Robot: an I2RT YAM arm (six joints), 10 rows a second.
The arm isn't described. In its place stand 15 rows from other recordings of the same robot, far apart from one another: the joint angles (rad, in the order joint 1, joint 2, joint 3, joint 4, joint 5, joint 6), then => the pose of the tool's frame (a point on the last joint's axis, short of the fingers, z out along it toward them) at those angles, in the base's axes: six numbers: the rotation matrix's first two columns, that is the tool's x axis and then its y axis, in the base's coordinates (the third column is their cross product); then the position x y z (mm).
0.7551 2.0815 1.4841 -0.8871 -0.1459 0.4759 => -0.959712 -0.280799 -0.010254 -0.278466 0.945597 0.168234 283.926 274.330 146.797
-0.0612 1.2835 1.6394 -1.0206 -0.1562 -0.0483 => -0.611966 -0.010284 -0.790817 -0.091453 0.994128 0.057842 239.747 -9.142 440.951
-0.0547 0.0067 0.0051 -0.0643 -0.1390 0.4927 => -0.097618 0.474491 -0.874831 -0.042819 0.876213 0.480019 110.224 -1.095 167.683
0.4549 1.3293 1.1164 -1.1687 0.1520 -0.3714 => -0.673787 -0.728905 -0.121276 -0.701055 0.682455 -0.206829 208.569 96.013 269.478
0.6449 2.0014 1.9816 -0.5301 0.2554 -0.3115 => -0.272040 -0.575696 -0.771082 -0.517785 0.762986 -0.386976 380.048 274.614 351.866
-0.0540 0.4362 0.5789 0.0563 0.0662 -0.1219 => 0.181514 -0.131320 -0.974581 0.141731 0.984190 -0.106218 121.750 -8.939 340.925
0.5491 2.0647 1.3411 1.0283 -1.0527 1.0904 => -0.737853 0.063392 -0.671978 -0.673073 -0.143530 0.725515 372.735 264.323 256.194
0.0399 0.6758 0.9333 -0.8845 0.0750 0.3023 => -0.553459 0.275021 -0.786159 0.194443 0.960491 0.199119 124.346 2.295 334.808
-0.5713 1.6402 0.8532 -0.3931 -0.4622 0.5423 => -0.490149 0.864231 -0.113393 0.693625 0.465515 0.549709 255.966 -145.664 147.819
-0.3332 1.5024 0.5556 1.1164 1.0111 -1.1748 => -0.826922 -0.232149 -0.512158 0.518605 0.037222 -0.854203 259.804 -121.843 228.792
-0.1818 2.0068 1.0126 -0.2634 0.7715 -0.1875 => -0.982817 0.044806 -0.179061 0.160493 0.686599 -0.709100 335.832 -86.972 85.446
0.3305 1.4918 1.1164 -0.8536 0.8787 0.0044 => -0.890993 -0.302717 -0.338368 0.040922 0.688699 -0.723892 275.180 65.433 251.549
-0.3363 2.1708 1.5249 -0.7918 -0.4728 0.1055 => -0.905500 0.415860 -0.084436 0.333959 0.821140 0.462818 396.965 -121.597 127.074
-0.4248 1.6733 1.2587 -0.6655 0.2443 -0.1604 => -0.873754 0.225148 -0.431118 0.368939 0.884402 -0.285862 312.223 -150.682 236.606
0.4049 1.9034 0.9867 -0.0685 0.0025 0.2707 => -0.843101 -0.070408 -0.533127 -0.173524 0.973979 0.145787 334.103 143.094 113.770
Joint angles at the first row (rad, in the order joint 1, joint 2, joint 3, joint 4, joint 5, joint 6):
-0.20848 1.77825 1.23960 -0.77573 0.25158 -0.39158
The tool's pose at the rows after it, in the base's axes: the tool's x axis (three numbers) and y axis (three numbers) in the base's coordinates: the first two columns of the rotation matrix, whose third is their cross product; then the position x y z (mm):
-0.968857 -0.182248 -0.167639 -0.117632 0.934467 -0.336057 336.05 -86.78 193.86
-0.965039 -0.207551 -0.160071 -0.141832 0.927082 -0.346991 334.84 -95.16 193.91
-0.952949 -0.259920 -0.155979 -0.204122 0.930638 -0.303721 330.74 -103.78 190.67
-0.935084 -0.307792 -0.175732 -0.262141 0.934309 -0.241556 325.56 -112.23 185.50
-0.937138 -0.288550 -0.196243 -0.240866 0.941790 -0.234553 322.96 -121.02 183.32
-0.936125 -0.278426 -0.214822 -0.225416 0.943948 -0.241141 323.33 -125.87 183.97
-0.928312 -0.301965 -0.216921 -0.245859 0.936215 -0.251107 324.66 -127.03 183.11
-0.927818 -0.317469 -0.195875 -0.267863 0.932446 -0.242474 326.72 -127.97 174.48
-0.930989 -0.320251 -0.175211 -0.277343 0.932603 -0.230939 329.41 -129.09 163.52
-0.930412 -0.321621 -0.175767 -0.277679 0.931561 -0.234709 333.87 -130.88 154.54
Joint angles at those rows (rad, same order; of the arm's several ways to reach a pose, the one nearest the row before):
-0.22718 1.77826 1.23962 -0.73758 0.25158 -0.42097
-0.25159 1.77827 1.23847 -0.72574 0.25006 -0.47284
-0.28514 1.77863 1.22854 -0.72386 0.18521 -0.55446
-0.32215 1.77861 1.20983 -0.71355 0.09518 -0.63191
-0.35076 1.77862 1.19915 -0.68951 0.07534 -0.63686
-0.36410 1.77864 1.19917 -0.66967 0.06962 -0.63724
-0.36601 1.78246 1.19880 -0.65556 0.06810 -0.66318
-0.36641 1.80916 1.19882 -0.65062 0.06809 -0.68189
-0.36641 1.84308 1.19878 -0.64070 0.07038 -0.68685
-0.36639 1.87286 1.19881 -0.60790 0.07268 -0.68836

